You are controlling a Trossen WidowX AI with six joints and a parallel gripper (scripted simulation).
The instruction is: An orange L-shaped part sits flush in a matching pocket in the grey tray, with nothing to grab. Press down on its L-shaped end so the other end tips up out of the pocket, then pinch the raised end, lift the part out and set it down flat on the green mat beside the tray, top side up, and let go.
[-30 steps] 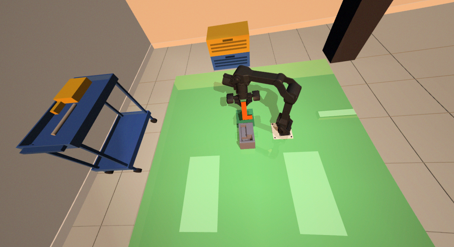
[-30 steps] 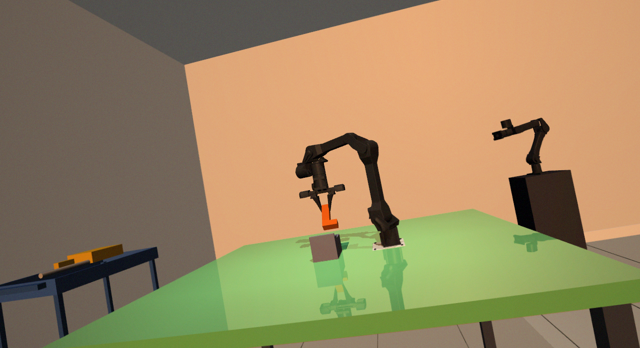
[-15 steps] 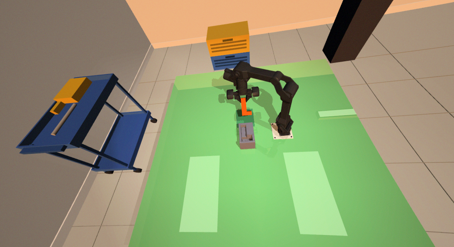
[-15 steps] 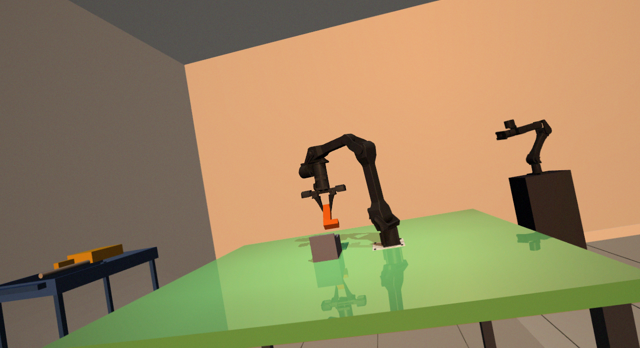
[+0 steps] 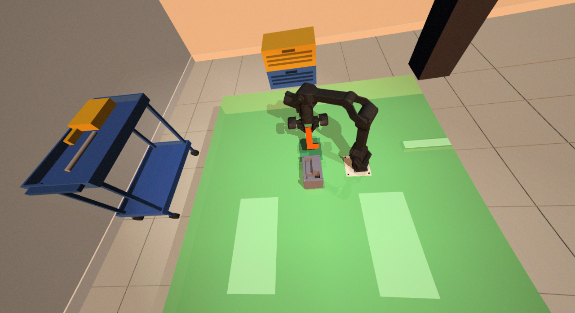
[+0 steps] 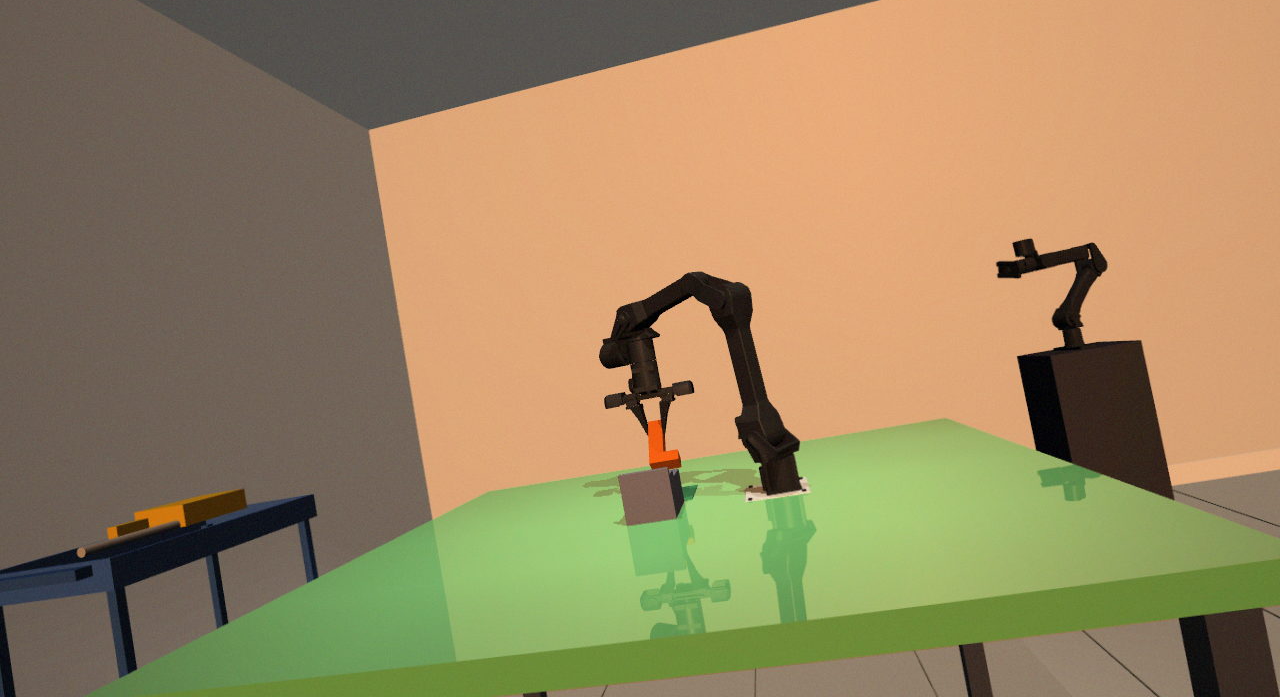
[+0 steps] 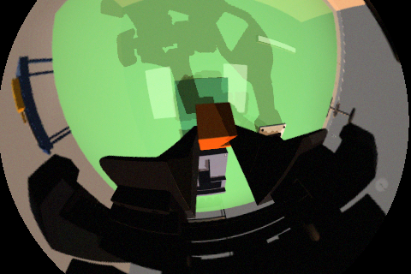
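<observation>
Right now my gripper tip is 20 mm to the right of the green mat and 140 mm above it. The rest, counted from my gripper tip: orange L-shaped part: 10 mm behind, 30 mm to the left, 30 mm below.
</observation>
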